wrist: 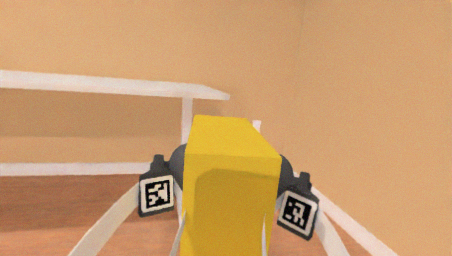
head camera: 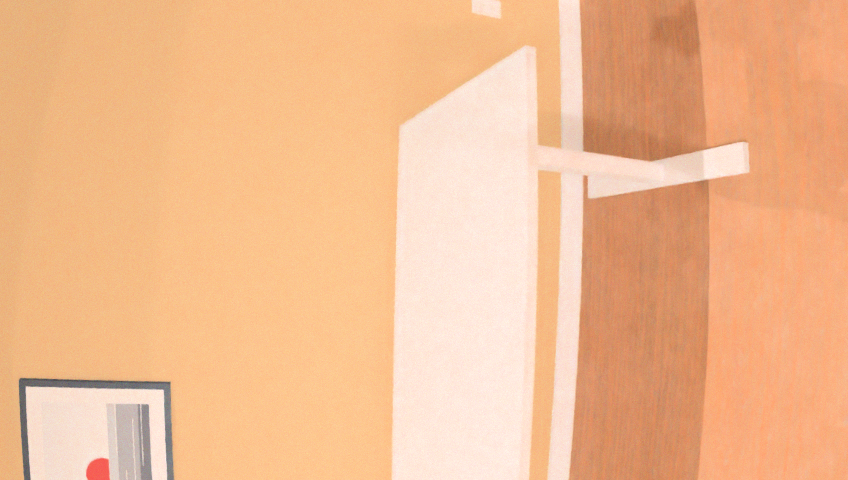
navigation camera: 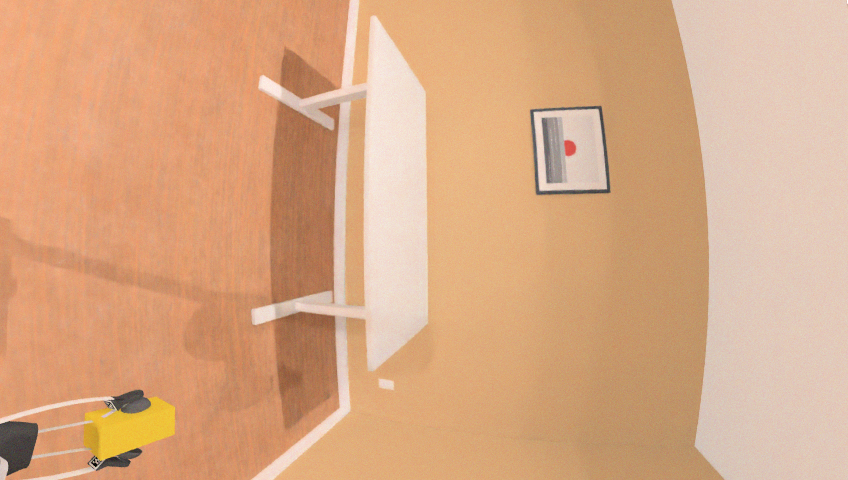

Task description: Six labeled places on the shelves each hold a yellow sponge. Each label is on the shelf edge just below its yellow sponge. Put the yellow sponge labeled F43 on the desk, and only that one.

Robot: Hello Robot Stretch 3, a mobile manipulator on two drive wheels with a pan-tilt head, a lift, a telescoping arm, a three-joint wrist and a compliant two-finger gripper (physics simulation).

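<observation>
My gripper (navigation camera: 130,430) (wrist: 231,167) is shut on a yellow sponge (navigation camera: 149,425) (wrist: 230,205), with one dark fingertip on each side of it. The sponge shows no label. The white desk (head camera: 464,267) (navigation camera: 395,208) stands against the tan wall; the head and navigation views show it turned sideways. In the wrist view the desk (wrist: 100,85) is seen nearly edge-on, ahead and to the left, its right end behind and above the sponge. The gripper and sponge are apart from the desk, over the floor in the navigation view. The shelves and the F43 label do not show.
The desk's white legs (head camera: 601,162) (navigation camera: 333,309) stand on wide feet on the wood floor (head camera: 779,327) (navigation camera: 148,148). A framed picture (head camera: 71,428) (navigation camera: 586,148) hangs on the wall. A white wall plate (head camera: 486,8) (navigation camera: 386,384) is near one desk end. A side wall (wrist: 380,100) rises at the right.
</observation>
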